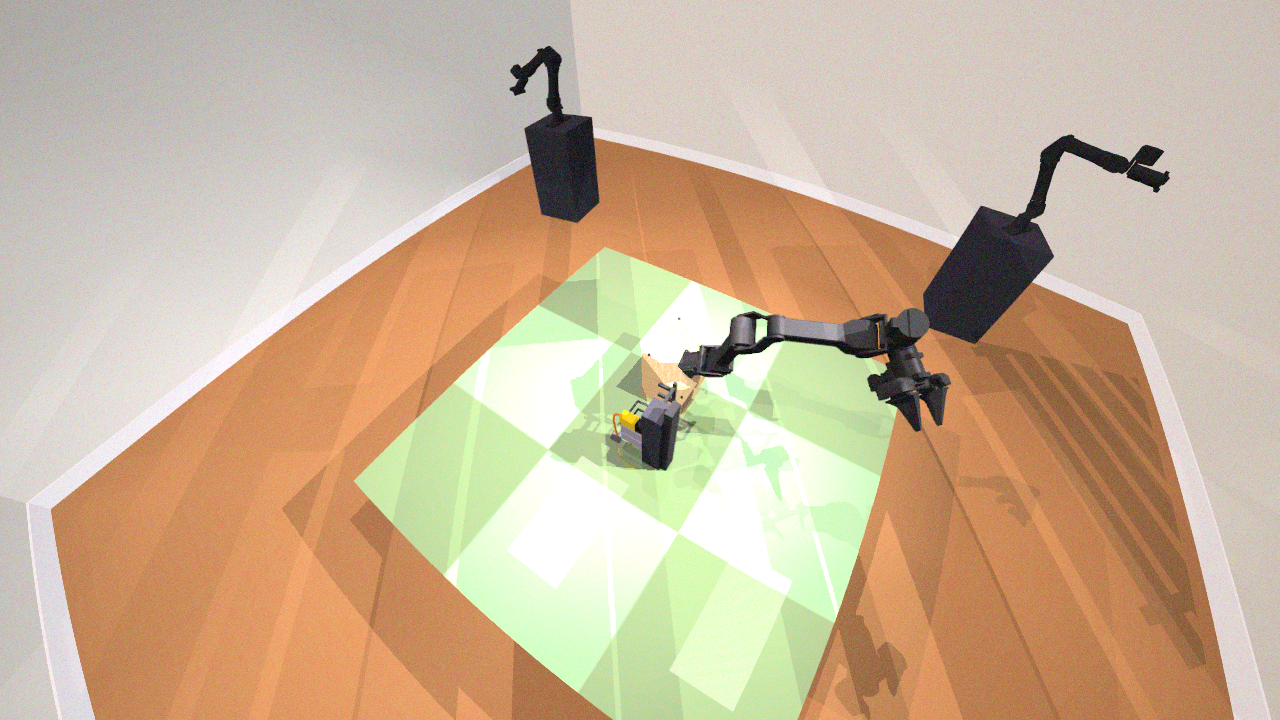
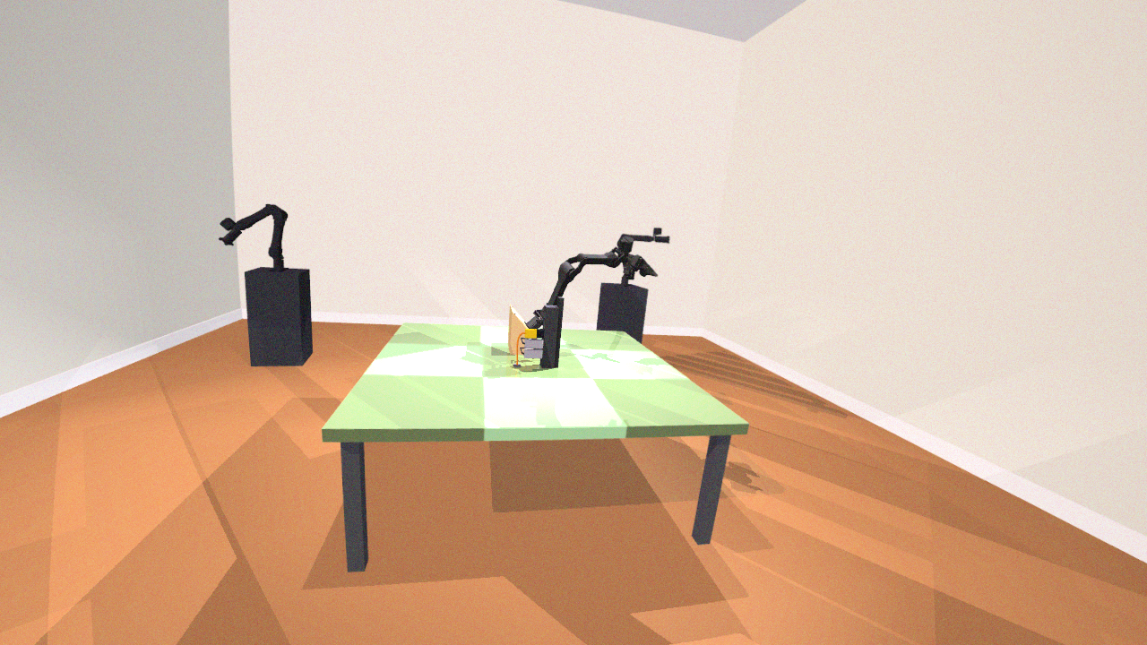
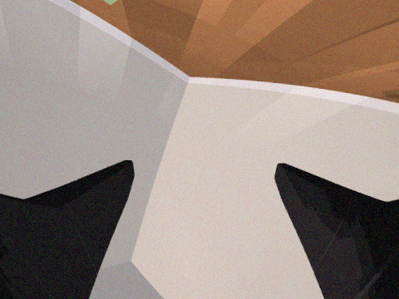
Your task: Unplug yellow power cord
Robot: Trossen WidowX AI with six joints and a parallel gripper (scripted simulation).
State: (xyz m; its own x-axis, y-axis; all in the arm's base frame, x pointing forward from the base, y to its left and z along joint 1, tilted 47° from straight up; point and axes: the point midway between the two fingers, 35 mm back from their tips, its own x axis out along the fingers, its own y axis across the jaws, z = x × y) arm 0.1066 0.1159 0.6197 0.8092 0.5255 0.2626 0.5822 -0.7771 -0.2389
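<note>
My gripper tip is 590 mm to the left of the yellow plug, 260 mm above it and 80 mm short of it.
</note>
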